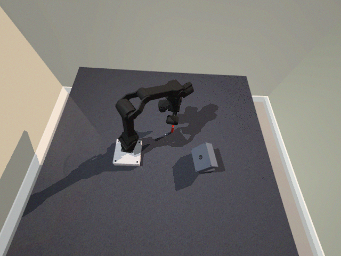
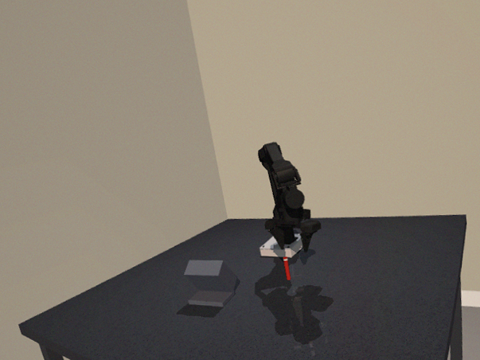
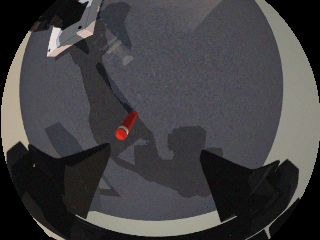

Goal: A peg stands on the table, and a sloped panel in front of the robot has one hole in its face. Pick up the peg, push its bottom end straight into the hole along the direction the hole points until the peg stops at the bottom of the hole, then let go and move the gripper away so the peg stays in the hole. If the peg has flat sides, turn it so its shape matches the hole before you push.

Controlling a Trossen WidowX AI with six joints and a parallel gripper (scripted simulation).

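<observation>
My gripper tip is now 5 cm above the red peg and 4 cm to the left of it. Also, from my gripper tip: sloped panel 20 cm to the right, 20 cm ahead, 4 cm below; low grey foot 22 cm ahead, 20 cm to the right, 10 cm below.
</observation>
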